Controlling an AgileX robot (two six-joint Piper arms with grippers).
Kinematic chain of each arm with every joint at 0, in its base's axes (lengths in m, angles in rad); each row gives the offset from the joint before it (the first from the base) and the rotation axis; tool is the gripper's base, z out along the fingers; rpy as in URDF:
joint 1: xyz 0 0 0.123 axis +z
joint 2: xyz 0 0 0 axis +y
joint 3: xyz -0.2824 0 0.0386 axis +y
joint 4: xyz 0.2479 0 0.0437 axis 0.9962 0 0.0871
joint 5: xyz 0 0 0 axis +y
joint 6: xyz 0.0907 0 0.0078 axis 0.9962 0 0.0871
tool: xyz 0 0 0 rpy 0 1.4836 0
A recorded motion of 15 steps. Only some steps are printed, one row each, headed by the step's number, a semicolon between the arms.
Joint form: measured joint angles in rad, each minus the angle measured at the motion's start. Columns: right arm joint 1, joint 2, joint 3, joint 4, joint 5, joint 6; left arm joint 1, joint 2, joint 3, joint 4, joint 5, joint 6.
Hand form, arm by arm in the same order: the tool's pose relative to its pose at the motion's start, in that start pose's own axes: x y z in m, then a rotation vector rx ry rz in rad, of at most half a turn. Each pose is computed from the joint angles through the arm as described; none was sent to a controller.
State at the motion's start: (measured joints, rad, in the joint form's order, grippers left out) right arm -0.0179 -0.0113 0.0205 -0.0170 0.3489 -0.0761; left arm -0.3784 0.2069 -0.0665 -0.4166 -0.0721 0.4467
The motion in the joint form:
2: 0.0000 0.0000 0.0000 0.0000 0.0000 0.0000; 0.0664 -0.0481 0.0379 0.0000 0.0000 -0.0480
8: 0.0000 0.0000 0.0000 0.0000 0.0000 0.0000; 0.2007 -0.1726 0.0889 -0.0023 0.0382 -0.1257
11: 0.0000 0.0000 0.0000 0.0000 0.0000 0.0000; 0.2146 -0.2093 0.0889 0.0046 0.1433 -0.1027
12: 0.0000 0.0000 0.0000 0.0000 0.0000 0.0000; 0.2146 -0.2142 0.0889 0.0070 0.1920 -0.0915
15: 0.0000 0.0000 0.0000 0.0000 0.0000 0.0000; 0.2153 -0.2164 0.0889 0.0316 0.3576 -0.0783
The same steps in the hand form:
2: 0.0000 0.0000 0.0000 0.0000 0.0000 0.0000; 0.0096 0.0045 -0.0047 -0.0665 -0.0098 -0.0471
8: 0.0000 0.0000 0.0000 0.0000 0.0000 0.0000; 0.0222 0.0103 -0.0156 -0.1836 -0.0549 -0.1220
11: 0.0000 0.0000 0.0000 0.0000 0.0000 0.0000; 0.0287 0.0066 -0.0178 -0.1572 0.0079 -0.0964
12: 0.0000 0.0000 0.0000 0.0000 0.0000 0.0000; 0.0324 0.0047 -0.0180 -0.1384 0.0490 -0.0859
15: 0.0000 0.0000 0.0000 0.0000 0.0000 0.0000; 0.0461 -0.0013 -0.0194 -0.0773 0.2032 -0.0603

